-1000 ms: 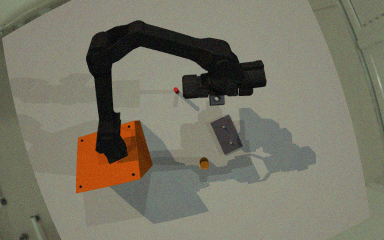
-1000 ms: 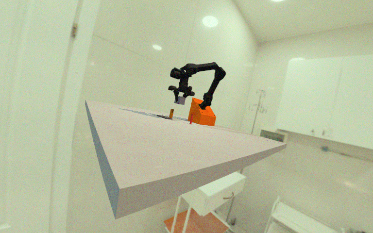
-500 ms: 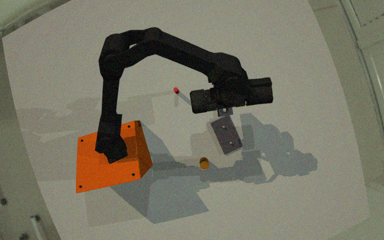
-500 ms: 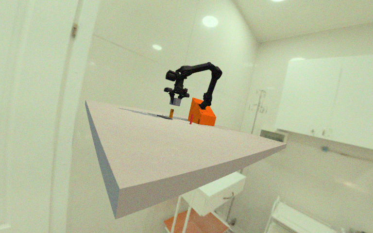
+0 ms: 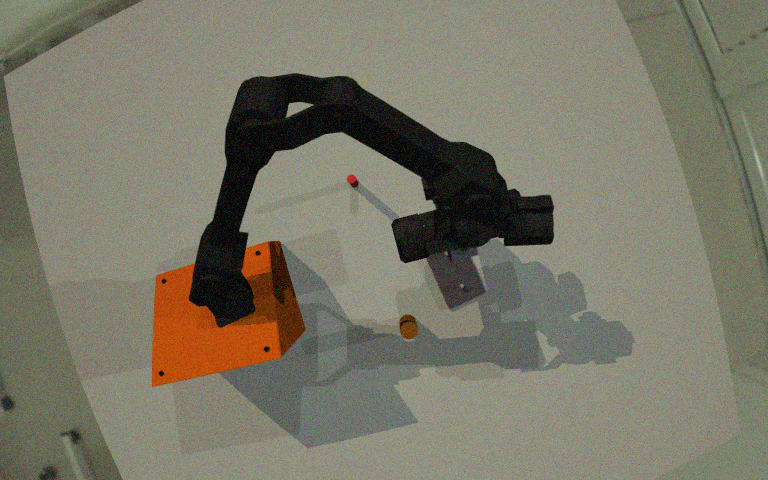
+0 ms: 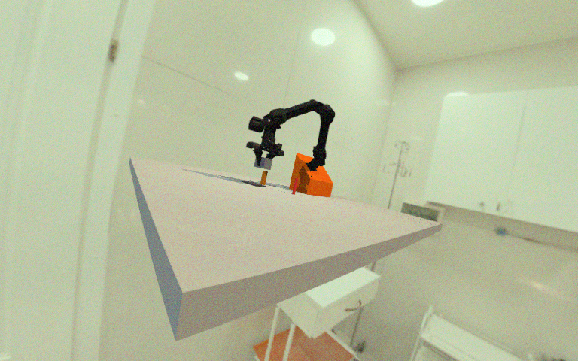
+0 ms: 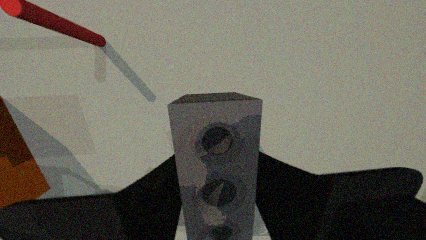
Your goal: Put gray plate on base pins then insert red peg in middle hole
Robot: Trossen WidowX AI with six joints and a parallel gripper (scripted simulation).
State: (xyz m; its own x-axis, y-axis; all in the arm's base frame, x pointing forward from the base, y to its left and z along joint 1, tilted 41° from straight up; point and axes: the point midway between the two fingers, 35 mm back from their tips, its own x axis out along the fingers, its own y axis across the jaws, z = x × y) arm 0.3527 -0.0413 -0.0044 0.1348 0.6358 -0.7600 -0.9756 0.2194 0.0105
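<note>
Right now the gray slab is 90 mm below my gripper tip, 70 mm to the right of it and 20 mm behind it. Round my gripper tip: plate (30 mm above); then red peg (130 mm to the left, 110 mm behind, 60 mm below); then orange cylinder (130 mm behind, 120 mm to the right, 60 mm below).
</note>
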